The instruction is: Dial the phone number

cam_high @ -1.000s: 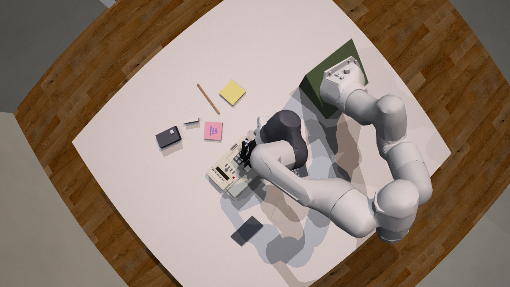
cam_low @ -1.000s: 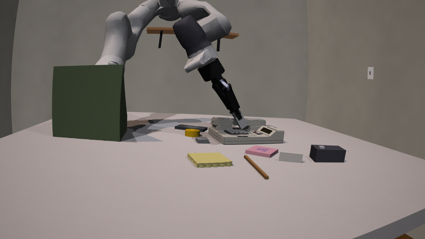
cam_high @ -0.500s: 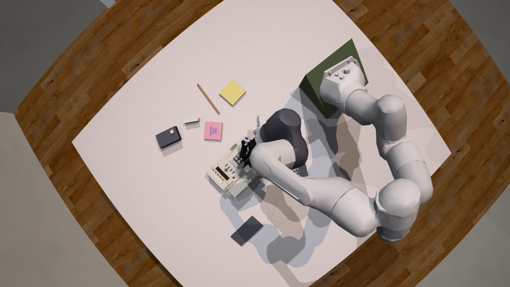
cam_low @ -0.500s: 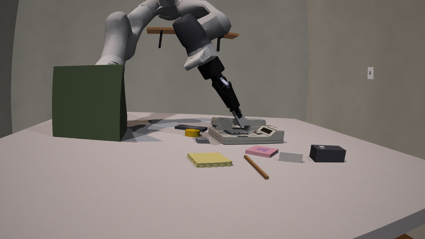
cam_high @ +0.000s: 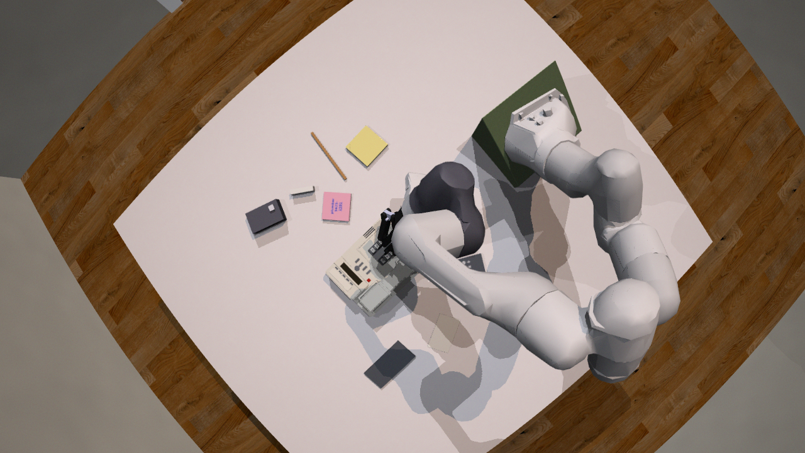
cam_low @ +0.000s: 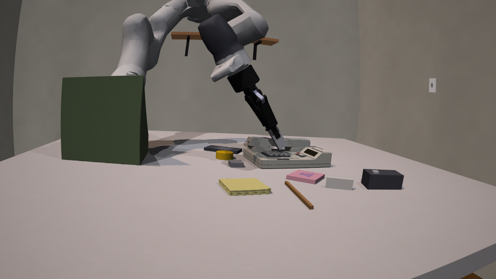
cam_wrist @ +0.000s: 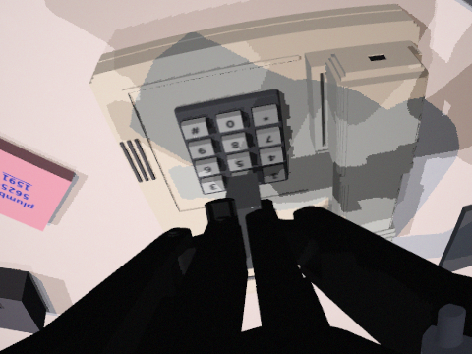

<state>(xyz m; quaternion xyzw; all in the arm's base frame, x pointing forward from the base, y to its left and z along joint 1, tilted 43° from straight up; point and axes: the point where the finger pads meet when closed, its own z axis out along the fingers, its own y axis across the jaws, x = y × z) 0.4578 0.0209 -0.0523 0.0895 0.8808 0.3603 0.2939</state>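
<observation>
My gripper is now 7 cm to the right of the handset, 3 cm short of it and 3 cm above it. The rest, counted from my hand: pink note (17 cm to the right, 7 cm below, 2 cm ahead); then grey block (12 cm behind, 7 cm below, 4 cm to the right); then white block (27 cm to the right, 7 cm ahead, 6 cm below).
</observation>
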